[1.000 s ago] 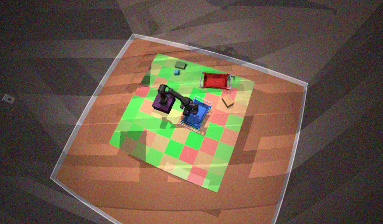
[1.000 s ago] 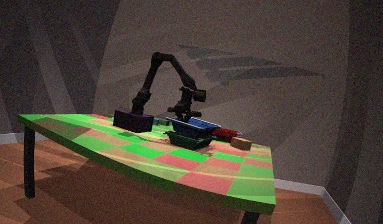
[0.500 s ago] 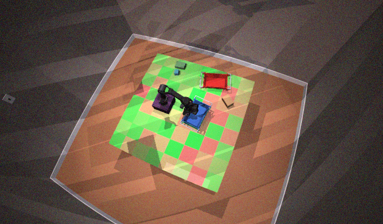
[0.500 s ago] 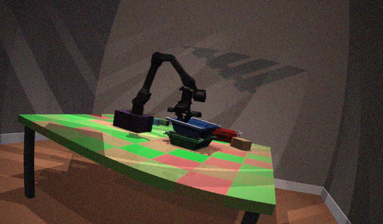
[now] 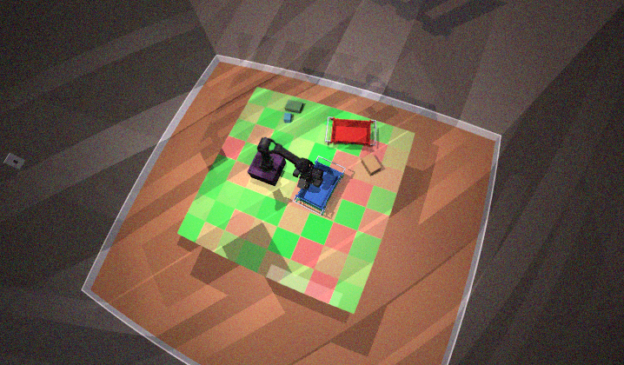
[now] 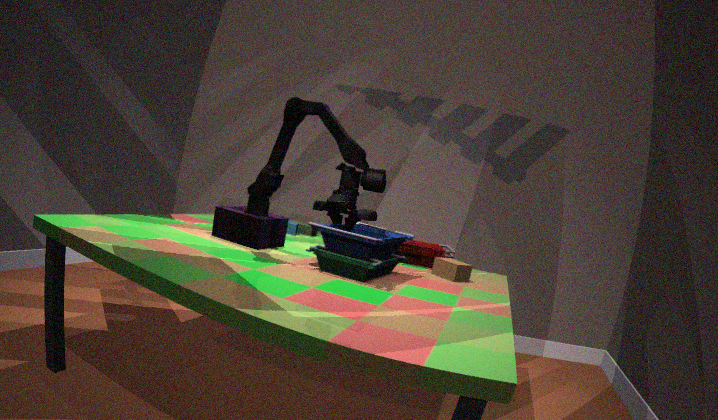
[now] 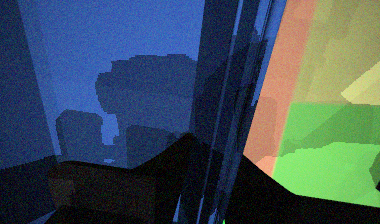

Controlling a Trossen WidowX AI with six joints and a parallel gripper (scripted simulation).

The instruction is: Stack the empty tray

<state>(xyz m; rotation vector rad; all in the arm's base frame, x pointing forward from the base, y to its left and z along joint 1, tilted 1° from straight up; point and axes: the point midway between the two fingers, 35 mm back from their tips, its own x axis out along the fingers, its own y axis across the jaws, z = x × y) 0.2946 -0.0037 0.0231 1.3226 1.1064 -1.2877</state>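
Now: the blue tray 8 cm ahead of my gripper tip, 1 cm to the right of it and 3 cm above it. Round my gripper tip: small blue block 34 cm behind, 44 cm to the left, 6 cm below; then green block 34 cm behind, 56 cm to the left, 6 cm below; then brown block 34 cm ahead, 26 cm to the left, 5 cm below.
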